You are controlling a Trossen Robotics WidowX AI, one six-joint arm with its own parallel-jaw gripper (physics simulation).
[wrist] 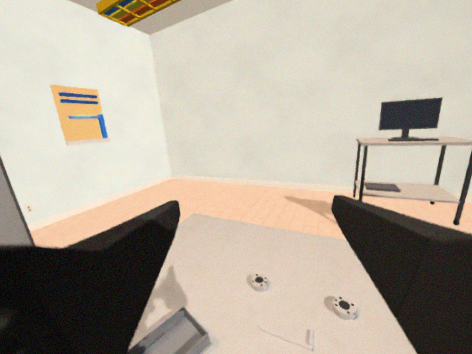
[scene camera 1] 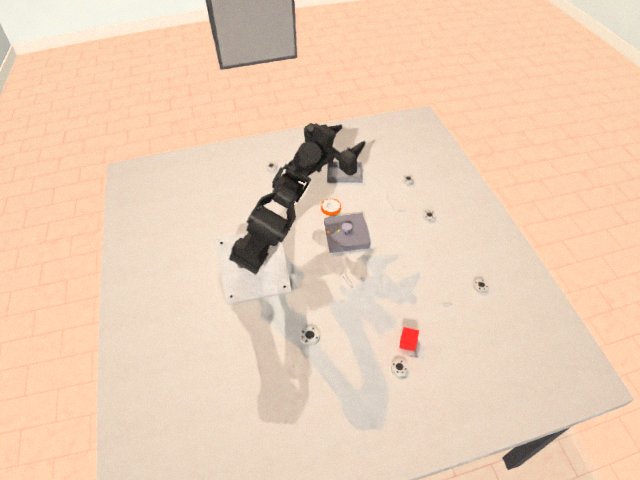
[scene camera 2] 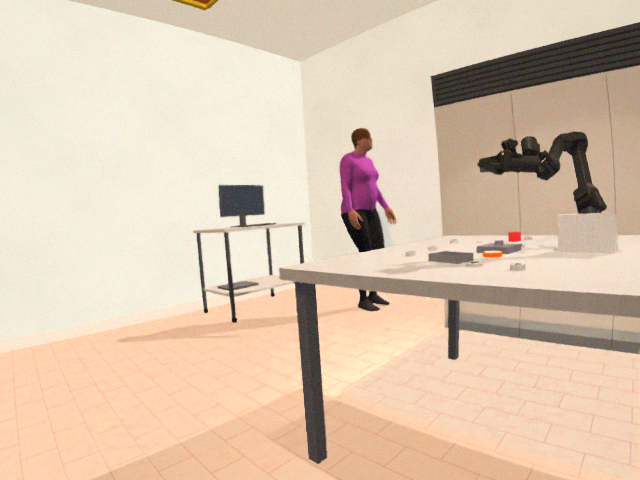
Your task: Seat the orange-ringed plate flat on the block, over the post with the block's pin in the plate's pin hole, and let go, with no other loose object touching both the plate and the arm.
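Frame: origin at the arm's base, x back, y right, z up, level; centimetres.
Seen in the pictures: gripper, fingertip midpoint: (wrist: 255, 205) (scene camera 1: 353, 133) (scene camera 2: 478, 162); arm's base at its link origin: (scene camera 1: 248, 255) (scene camera 2: 590, 225).
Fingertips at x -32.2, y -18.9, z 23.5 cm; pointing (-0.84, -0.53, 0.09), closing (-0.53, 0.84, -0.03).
Pixels of each thing's top centre, then the offset from my fingertips to it. "*": a spot on its surface instead.
- orange-ringed plate at its top centre: (scene camera 1: 331, 205) (scene camera 2: 492, 252) dz -30.8, dx +5.5, dy -3.6 cm
- round post at a spot on its surface: (scene camera 1: 346, 227) (scene camera 2: 500, 240) * dz -28.0, dx +2.7, dy +8.9 cm
- grey open tray at its top centre: (wrist: 165, 344) (scene camera 2: 450, 253) (scene camera 1: 344, 169) dz -29.6, dx -1.6, dy -19.1 cm
- red block at its top centre: (scene camera 1: 410, 335) (scene camera 2: 514, 232) dz -28.1, dx -7.0, dy +47.4 cm
The orange-ringed plate (scene camera 1: 330, 206) (scene camera 2: 492, 254) lies flat on the table, close beside the block and apart from it. The block (scene camera 1: 356, 240) (scene camera 2: 509, 249) is dark grey, with a round post (scene camera 1: 346, 227) (scene camera 2: 498, 242) standing on its top. Small orange marks show near the post; the pin is too small to make out. My gripper (scene camera 1: 352, 136) (wrist: 255, 205) is open and empty, high above the table, beyond the plate and near the tray in scene camera 1. It also shows side-on in scene camera 2 (scene camera 2: 480, 164). The plate and block do not show in the wrist view.
A grey open tray (scene camera 1: 344, 180) (scene camera 2: 450, 257) (wrist: 200, 340) lies beyond the plate. Several pale round discs with dark holes lie around the table, among them one disc (scene camera 1: 429, 215) (wrist: 345, 307). A red block (scene camera 1: 409, 338) (scene camera 2: 514, 236) stands near another disc (scene camera 1: 399, 366).
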